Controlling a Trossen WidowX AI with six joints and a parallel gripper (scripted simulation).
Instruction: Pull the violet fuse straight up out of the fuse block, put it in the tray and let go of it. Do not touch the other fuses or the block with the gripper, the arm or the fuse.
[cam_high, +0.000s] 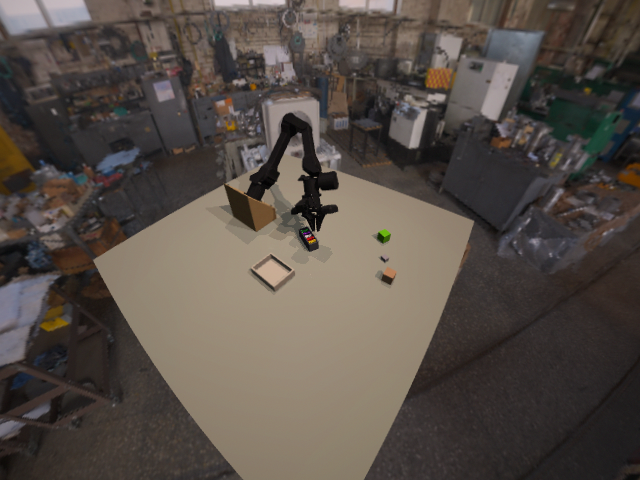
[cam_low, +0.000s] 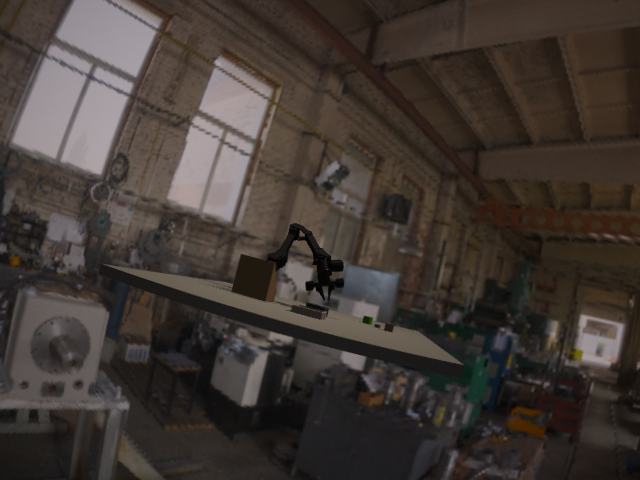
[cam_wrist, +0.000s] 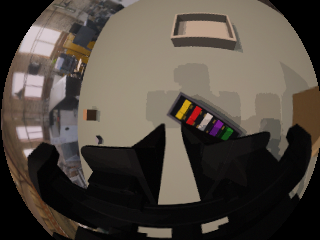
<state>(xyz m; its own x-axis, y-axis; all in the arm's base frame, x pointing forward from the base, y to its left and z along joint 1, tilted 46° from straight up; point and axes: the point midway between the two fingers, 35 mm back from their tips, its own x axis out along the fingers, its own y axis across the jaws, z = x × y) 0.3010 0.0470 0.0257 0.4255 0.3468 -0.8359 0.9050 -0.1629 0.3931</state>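
My gripper tip is now 5 cm past the violet fuse and 5 cm above it. The rest, counted from my gripper tip: grey piece 27 cm ahead, 9 cm to the left, 7 cm below; then tan tray 4 cm behind, 22 cm to the right, 7 cm below; then green cube 22 cm ahead, 20 cm to the left, 5 cm below.
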